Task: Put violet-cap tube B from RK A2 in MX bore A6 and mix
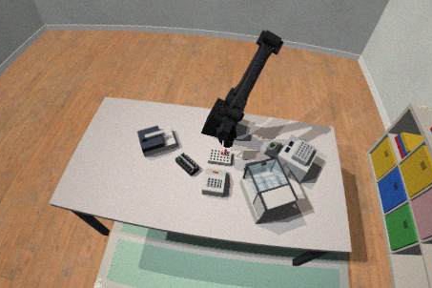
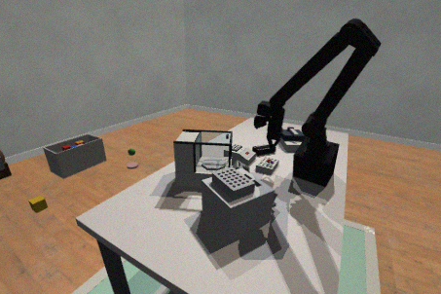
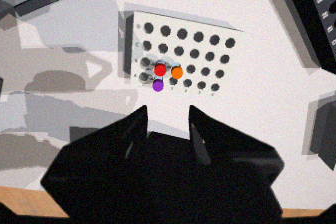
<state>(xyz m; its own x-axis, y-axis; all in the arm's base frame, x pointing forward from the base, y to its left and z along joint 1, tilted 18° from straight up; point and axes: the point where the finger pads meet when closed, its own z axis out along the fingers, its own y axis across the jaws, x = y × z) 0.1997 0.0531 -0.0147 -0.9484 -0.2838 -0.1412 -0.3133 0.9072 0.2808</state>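
My gripper is now 100 mm above the tube B, 10 mm to the right of it and 10 mm past it. The rest, counted from my hand: tube rack: 110 mm below, 20 mm to the right, 20 mm ahead; red-capped tube: 100 mm below, 10 mm to the left, 10 mm ahead; orange-capped tube: 100 mm below, 10 mm to the right, 10 mm ahead.
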